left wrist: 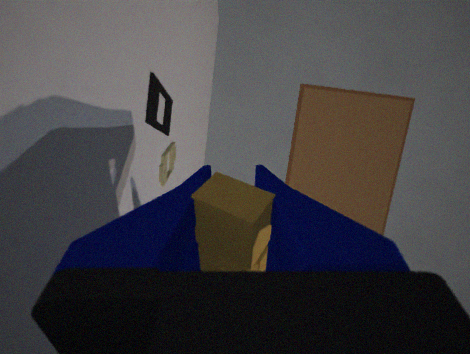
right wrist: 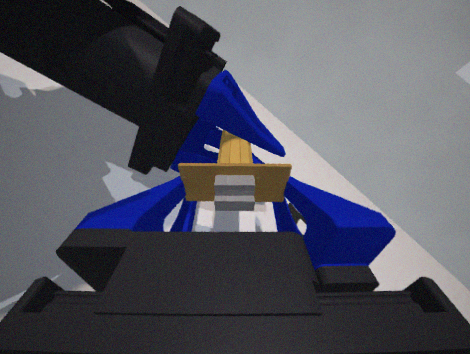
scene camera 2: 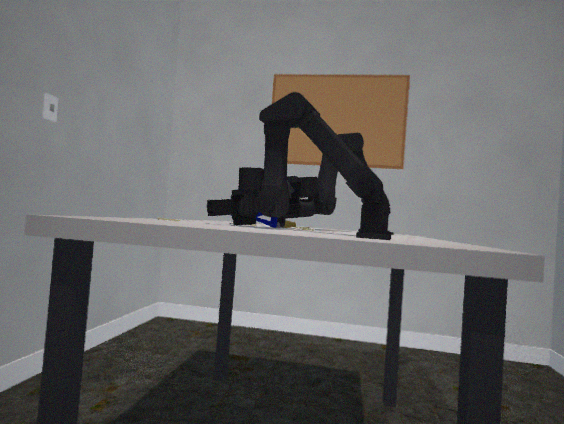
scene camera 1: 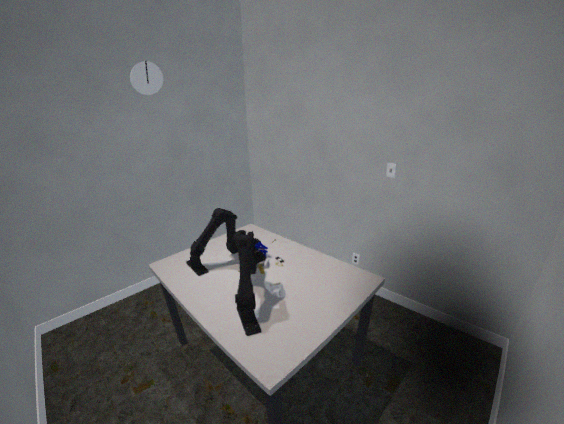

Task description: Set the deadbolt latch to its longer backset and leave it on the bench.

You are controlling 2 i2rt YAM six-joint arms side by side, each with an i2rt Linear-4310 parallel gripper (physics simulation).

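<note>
The deadbolt latch (left wrist: 230, 200) (right wrist: 235, 152) is held between both grippers. In the right wrist view its brass faceplate (right wrist: 200, 187) spans the blue fingers, with the silver bolt (right wrist: 235, 187) at its middle. My right gripper (right wrist: 234, 176) is shut on the faceplate end. My left gripper (left wrist: 233, 177) is shut on the squared brass rear end of the latch body. Its blue fingers partly cover the body in the right wrist view. The backset setting cannot be read. In the scene views the arms largely hide the latch.
A black plate with a rectangular opening (left wrist: 149, 110) and a pale yellow plate (left wrist: 164, 172) lie near the grippers. A thin dark piece (scene camera 1: 274, 241) lies farther back on the table (scene camera 1: 320, 295). A crumpled-looking grey-white object (scene camera 1: 275, 290) lies beside the right arm.
</note>
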